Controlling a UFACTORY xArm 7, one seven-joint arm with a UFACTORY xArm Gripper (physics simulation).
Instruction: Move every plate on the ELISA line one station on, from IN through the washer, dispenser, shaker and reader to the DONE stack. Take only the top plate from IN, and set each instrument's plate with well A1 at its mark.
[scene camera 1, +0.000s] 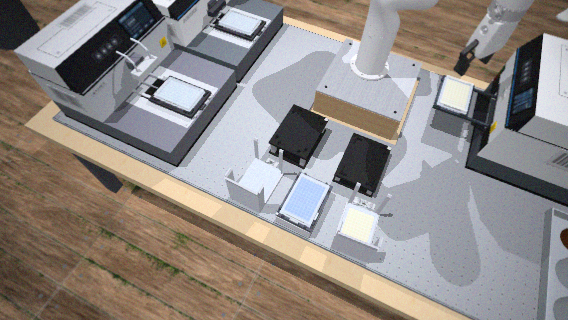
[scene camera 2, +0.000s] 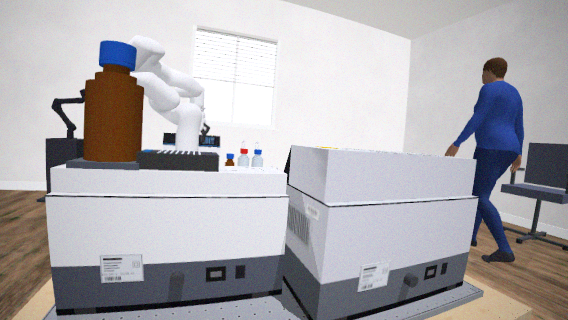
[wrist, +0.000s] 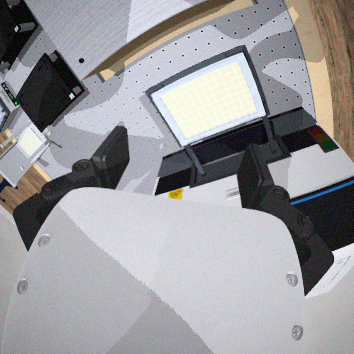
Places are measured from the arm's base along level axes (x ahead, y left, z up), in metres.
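Where they show: gripper, between the fingertips: (scene camera 1: 470, 66) (wrist: 184, 149); arm's base, origin of its link: (scene camera 1: 368, 67).
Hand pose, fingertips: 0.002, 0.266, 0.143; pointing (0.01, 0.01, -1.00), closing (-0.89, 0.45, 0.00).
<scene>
Things, the pixels of their top centre, and the offset from my fingertips, as dx, dy, dz. "spot": a spot on its surface instead.
- yellow-welled plate, centre of its top: (wrist: 209, 103) (scene camera 1: 456, 92) -0.019, +0.011, -0.112
- reader, a spot on its surface: (scene camera 1: 542, 95) spot: +0.051, +0.172, +0.040
- yellow plate, centre of its top: (scene camera 1: 357, 228) (wrist: 28, 144) +0.491, -0.054, -0.208
- blue plate, centre of its top: (scene camera 1: 305, 197) +0.510, -0.206, -0.161
- pale plate, centre of its top: (scene camera 1: 256, 180) +0.524, -0.352, -0.195
- grey tray, a spot on its surface: (scene camera 1: 546, 265) spot: +0.318, +0.395, -0.208
- brown bottle, a spot on its surface: (scene camera 2: 113, 117) spot: -0.006, -0.968, +0.065
My gripper (scene camera 1: 472, 66) (wrist: 184, 149) is open and empty, above and beside the reader's extended tray. A yellow-welled plate (scene camera 1: 456, 95) (wrist: 210, 100) lies on that tray, in front of the reader (scene camera 1: 542, 95). Another yellow plate (scene camera 1: 359, 223) (wrist: 31, 142) sits in the DONE nest at the front edge. A blue plate (scene camera 1: 305, 199) sits on the shaker beside it. A pale plate (scene camera 1: 261, 176) sits in the post-cornered nest to the left. Pale plates (scene camera 1: 180, 94) (scene camera 1: 240, 23) sit on the two left instruments' carriers. The A1 marks are too small to read.
Two black stands (scene camera 1: 299, 134) (scene camera 1: 363, 162) (wrist: 50, 92) stand between the nests and the robot's base block (scene camera 1: 357, 117). A grey tray (scene camera 1: 546, 265) is at the right edge. In scene camera 2, a brown bottle (scene camera 2: 113, 117) stands on an instrument and a person (scene camera 2: 500, 115) is at the right.
</scene>
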